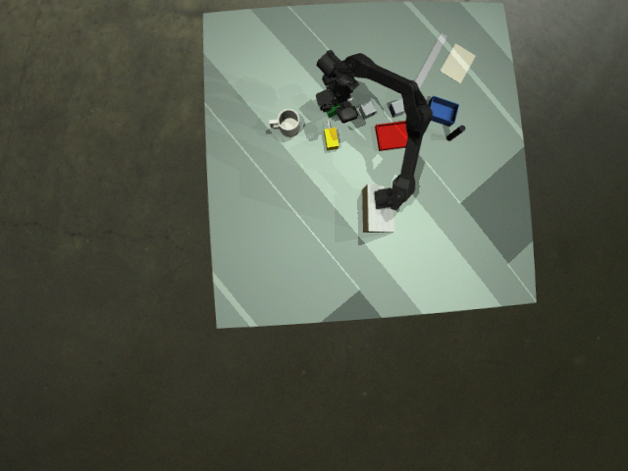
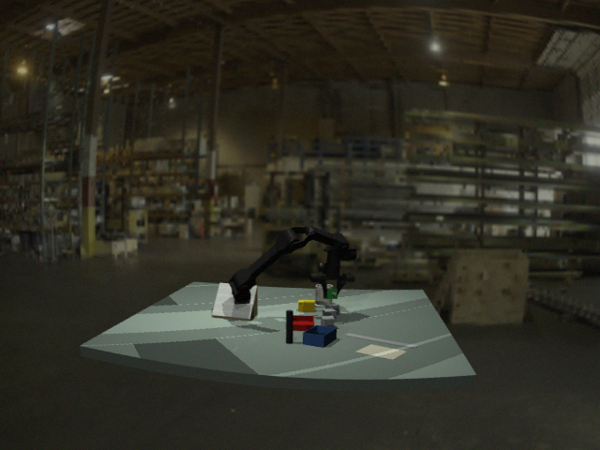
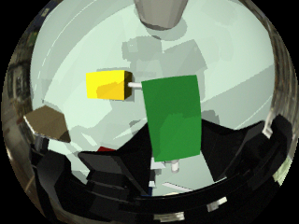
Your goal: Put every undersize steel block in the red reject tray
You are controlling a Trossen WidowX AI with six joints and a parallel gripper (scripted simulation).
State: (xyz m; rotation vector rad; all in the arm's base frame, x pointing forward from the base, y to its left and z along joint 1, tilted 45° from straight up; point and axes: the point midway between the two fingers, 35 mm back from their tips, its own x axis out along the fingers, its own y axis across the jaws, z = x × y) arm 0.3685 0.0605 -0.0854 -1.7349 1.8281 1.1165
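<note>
My gripper tip is now 20 mm to the left of the green GO gauge and 20 mm below it. Also, from my gripper tip: steel block (10 mm behind, 120 mm to the right, 50 mm below); yellow block (80 mm behind, 30 mm to the left, 50 mm below); mug (30 mm behind, 200 mm to the left, 40 mm below).
</note>
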